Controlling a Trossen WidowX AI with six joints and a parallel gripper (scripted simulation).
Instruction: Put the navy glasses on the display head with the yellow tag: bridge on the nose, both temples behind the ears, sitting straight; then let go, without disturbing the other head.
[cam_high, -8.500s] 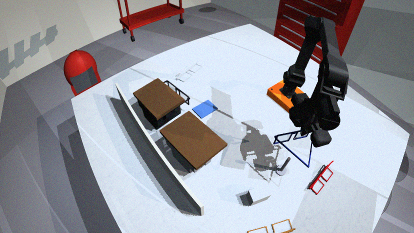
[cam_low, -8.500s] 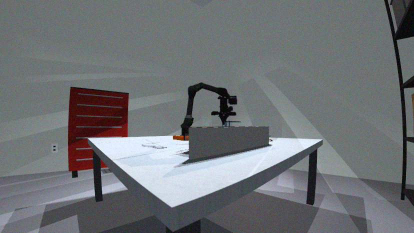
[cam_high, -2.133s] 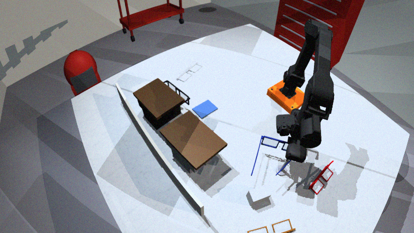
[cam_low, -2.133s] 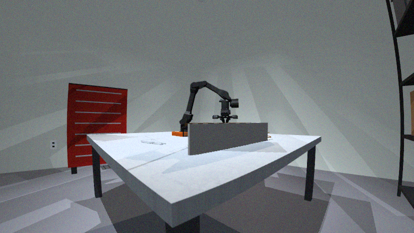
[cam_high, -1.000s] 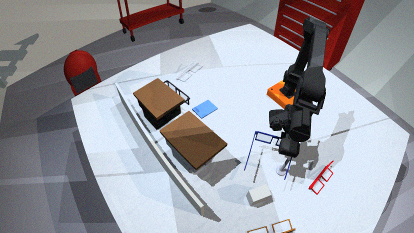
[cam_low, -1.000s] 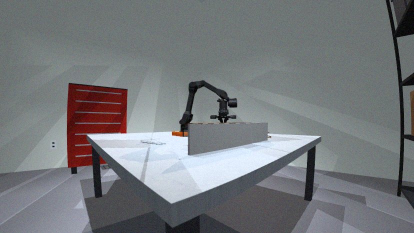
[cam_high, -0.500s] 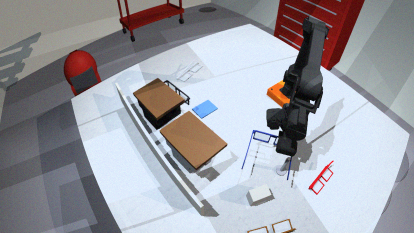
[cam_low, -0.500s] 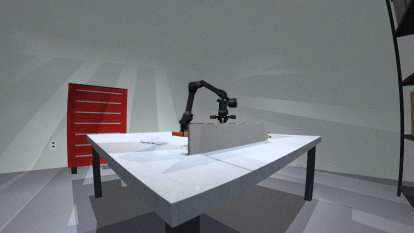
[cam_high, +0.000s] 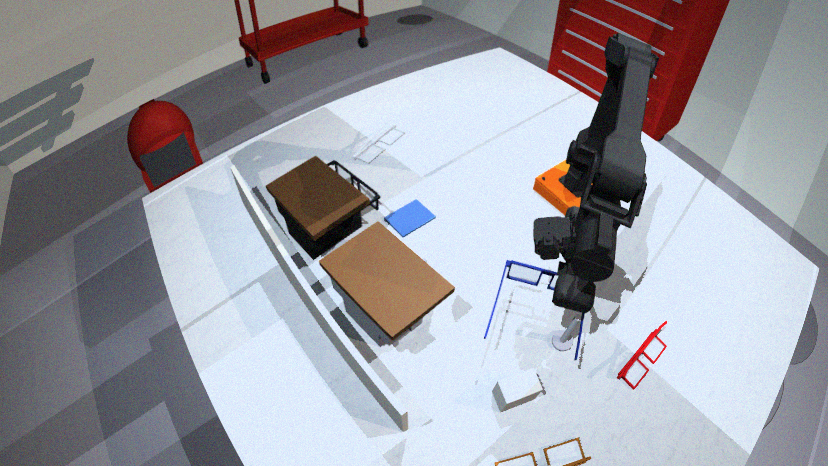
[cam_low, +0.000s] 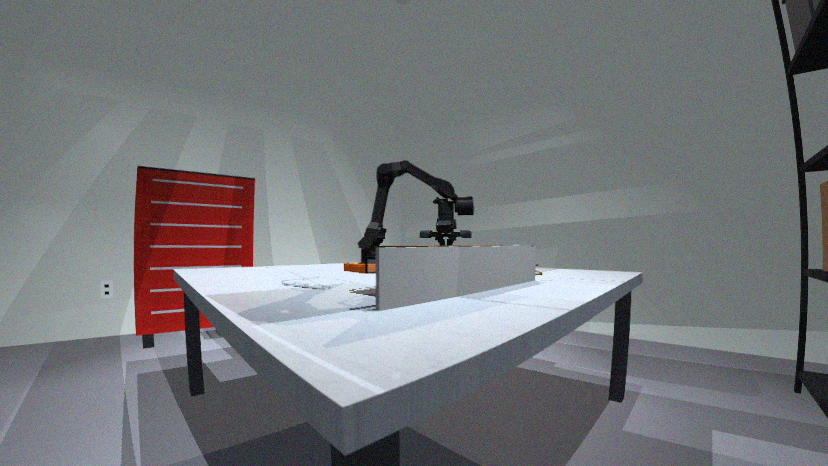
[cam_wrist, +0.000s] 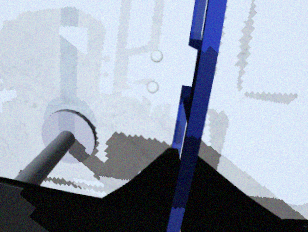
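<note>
Right now the grey post is 60 mm to the left of my gripper tip, 40 mm below it and 40 mm ahead of it. Round my gripper tip: white block 180 mm ahead, 80 mm to the left, 30 mm below; then long panel 350 mm ahead, 270 mm to the right, 10 mm below; then blue pad 320 mm to the right, 90 mm ahead, 60 mm below.
</note>
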